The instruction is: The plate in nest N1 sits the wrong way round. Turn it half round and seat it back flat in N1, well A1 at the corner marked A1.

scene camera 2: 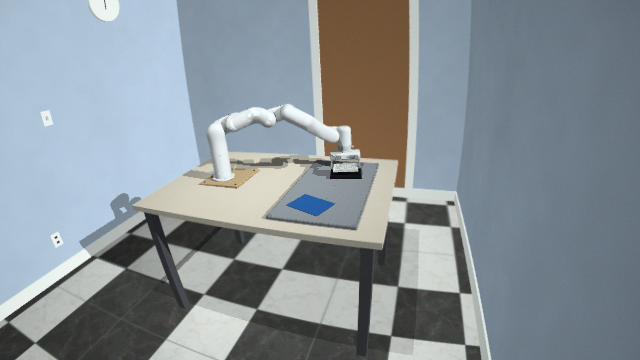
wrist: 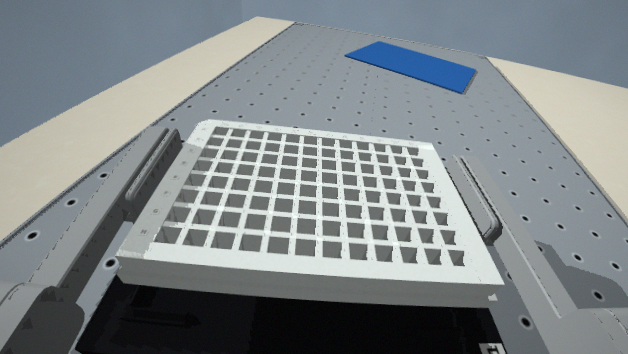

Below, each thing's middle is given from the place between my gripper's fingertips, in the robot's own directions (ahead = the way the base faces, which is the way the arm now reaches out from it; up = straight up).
My gripper is now 20 mm to the right of the white well plate (wrist: pixel 249 209) and 10 mm above it. The rest, counted from my hand: flat blue square (wrist: pixel 445 74): 120 mm behind, 320 mm to the right, 40 mm below; then black nest (wrist: pixel 212 315): 20 mm to the left, 40 mm below.
